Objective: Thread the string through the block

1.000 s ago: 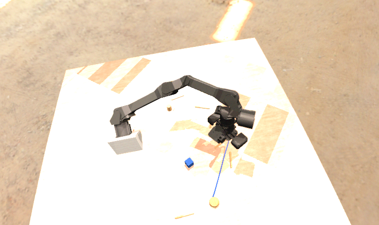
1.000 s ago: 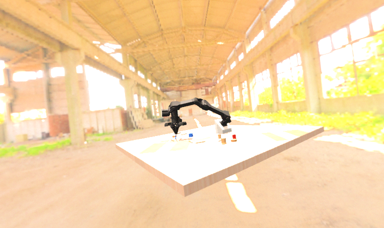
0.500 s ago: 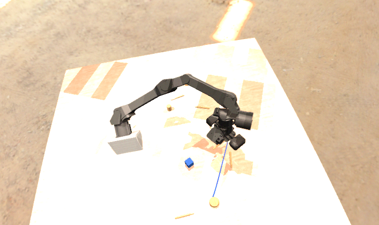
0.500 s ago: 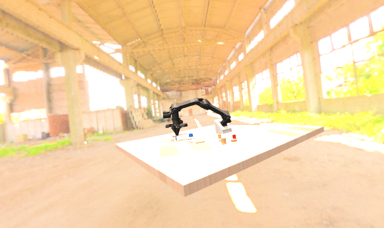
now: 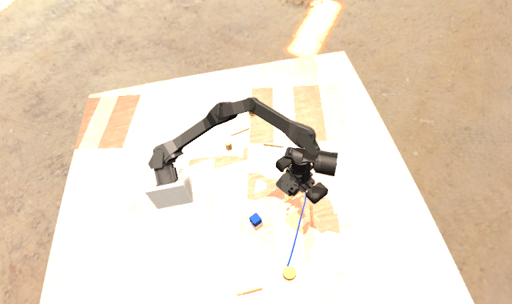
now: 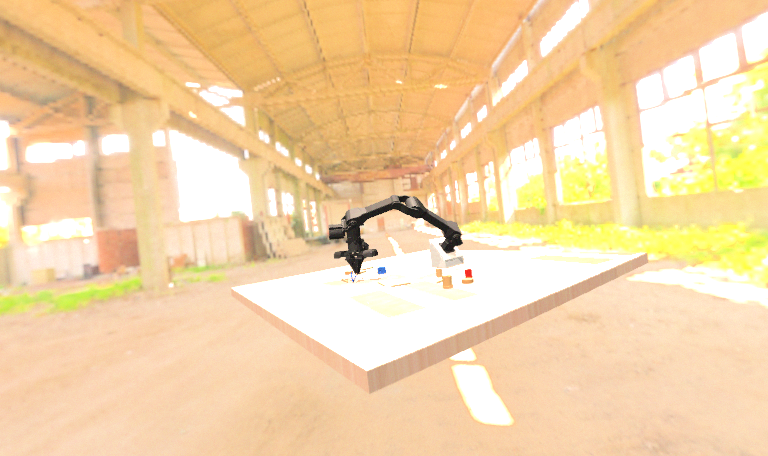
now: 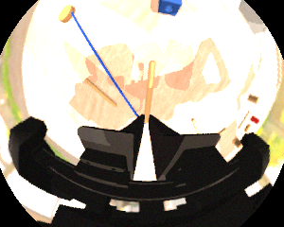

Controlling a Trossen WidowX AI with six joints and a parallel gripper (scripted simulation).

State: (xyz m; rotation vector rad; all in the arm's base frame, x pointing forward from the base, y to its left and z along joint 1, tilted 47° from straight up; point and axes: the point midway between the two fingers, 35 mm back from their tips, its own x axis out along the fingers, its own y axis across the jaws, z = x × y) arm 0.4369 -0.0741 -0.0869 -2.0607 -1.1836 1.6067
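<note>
Right now the blue cube is 17 cm behind my gripper tip, 6 cm to the right of it and 2 cm below it. Round my gripper tip: round wooden button 25 cm to the right, 11 cm behind, 3 cm below; thin wooden stick 1 cm to the right, 1 cm behind; wooden cylinder 42 cm to the left, 8 cm behind, 1 cm below.
</note>
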